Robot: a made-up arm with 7 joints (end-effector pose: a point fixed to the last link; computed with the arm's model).
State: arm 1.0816 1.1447 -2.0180 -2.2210 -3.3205 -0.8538 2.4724
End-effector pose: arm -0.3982 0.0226 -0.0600 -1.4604 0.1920 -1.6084
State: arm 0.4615 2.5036 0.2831 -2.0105 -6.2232 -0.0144 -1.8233
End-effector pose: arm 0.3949 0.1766 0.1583 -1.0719 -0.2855 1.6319
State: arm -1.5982 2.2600 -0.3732 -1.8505 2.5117 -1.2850 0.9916
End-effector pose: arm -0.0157 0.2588 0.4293 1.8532 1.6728 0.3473
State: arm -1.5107 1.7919 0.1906 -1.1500 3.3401 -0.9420 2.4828
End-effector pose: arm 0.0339 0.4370 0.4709 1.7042 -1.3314 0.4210
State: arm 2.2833 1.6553 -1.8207 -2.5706 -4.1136 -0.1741 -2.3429
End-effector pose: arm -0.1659 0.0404 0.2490 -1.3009 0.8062 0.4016
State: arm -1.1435 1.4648 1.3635 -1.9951 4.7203 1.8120 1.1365
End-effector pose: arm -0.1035 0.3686 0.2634 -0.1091 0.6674 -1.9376
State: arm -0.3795 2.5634 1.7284 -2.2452 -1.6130 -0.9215 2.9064
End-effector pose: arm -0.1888 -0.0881 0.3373 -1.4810 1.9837 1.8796
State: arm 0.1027 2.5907 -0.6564 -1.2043 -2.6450 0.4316 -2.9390
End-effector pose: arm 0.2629 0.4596 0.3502 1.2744 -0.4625 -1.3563
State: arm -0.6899 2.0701 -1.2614 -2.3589 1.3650 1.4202 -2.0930
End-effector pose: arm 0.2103 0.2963 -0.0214 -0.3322 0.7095 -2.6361
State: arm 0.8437 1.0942 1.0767 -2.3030 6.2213 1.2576 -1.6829
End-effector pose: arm 0.0840 0.3702 0.0193 1.6896 0.9085 -1.2385
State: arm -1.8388 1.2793 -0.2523 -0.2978 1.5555 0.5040 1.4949
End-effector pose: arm 0.4016 0.4476 0.3860 -2.2138 -1.1500 1.4695
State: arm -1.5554 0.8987 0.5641 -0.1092 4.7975 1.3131 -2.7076
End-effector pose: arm 0.5958 0.3589 0.1600 0.4585 1.4979 -1.7715
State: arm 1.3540 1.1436 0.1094 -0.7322 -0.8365 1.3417 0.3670
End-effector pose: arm -0.3880 0.5619 -0.1209 1.7694 1.7124 -0.6901
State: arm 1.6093 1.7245 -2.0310 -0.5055 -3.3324 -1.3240 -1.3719
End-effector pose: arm -0.2698 0.5834 0.2980 1.2026 1.1847 -1.9334
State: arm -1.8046 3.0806 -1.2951 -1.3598 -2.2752 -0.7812 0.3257
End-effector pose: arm -0.3566 0.4605 0.1744 1.0183 1.2495 -1.1380
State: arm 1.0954 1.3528 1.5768 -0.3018 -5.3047 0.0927 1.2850
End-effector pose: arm -0.2631 0.6574 0.0959 0.6566 -2.2242 2.0382
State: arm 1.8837 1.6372 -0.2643 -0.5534 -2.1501 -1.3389 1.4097
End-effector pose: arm -0.2733 0.6355 0.1411 -0.8036 2.3831 -0.2518
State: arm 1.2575 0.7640 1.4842 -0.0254 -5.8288 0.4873 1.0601
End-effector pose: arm -0.6113 0.3537 -0.0838 -1.6110 0.2932 -2.6384
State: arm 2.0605 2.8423 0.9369 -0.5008 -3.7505 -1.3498 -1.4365
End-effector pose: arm 0.5098 0.4267 -0.2456 1.9890 -1.3159 -0.6379
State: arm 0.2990 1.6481 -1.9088 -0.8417 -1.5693 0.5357 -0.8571
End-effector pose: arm -0.1919 0.6405 -0.1397 0.4683 -0.6744 1.8598
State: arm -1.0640 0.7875 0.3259 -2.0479 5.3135 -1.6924 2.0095
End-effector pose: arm 0.3587 0.1615 0.2200 -0.3630 -1.5426 -2.3872
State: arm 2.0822 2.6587 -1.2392 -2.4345 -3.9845 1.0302 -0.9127
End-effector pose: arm -0.0758 0.3281 0.0597 -0.9463 2.2458 0.9072
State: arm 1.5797 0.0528 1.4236 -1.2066 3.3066 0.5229 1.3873
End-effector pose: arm -0.6198 0.1355 0.0071 1.3023 1.4768 -0.9498
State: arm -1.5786 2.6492 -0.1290 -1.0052 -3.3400 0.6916 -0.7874
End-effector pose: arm -0.3782 0.3530 0.4160 0.2078 -2.8637 -0.4018
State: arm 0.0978 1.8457 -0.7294 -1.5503 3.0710 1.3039 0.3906
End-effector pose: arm 0.2264 0.5106 -0.1152 -0.9862 0.5185 1.1865
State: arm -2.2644 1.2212 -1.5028 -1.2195 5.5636 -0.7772 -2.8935
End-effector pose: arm 0.4412 0.0748 0.4468 -0.7977 -1.0684 -0.3254
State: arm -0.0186 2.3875 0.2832 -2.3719 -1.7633 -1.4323 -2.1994
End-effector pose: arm 0.2621 0.1002 0.2258 0.7963 -0.5614 -0.0886
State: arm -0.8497 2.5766 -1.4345 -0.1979 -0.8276 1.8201 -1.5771
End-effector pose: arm -0.2789 0.4809 0.4494 -0.4448 2.6187 1.3473
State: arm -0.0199 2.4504 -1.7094 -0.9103 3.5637 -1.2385 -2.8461
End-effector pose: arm -0.0374 0.5944 0.3188 2.0899 1.6261 0.1277
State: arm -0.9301 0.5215 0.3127 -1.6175 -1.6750 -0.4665 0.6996
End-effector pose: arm 0.5262 0.1636 0.0733 1.5233 -2.1503 -1.0763
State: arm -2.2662 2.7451 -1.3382 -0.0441 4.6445 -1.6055 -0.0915
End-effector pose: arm -0.3926 0.5794 -0.1300 0.7668 -0.5905 -0.9275
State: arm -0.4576 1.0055 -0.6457 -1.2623 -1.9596 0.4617 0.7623
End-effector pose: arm 0.4661 0.2969 -0.2923 1.9059 -1.0108 -1.7084
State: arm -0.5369 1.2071 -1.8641 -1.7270 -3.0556 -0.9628 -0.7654
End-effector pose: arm 0.1776 0.2559 -0.4302 0.3635 -0.4121 0.6250
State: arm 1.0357 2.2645 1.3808 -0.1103 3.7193 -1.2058 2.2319
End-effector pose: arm 0.2461 0.5698 0.3524 1.1749 0.2975 0.2428
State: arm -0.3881 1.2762 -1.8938 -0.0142 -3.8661 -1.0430 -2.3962
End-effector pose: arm 0.1613 0.6653 -0.1915 2.3604 0.8442 -1.3406
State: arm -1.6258 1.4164 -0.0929 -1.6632 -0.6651 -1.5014 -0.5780
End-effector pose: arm 0.2139 0.2149 0.4538 -1.1477 0.4331 0.9389
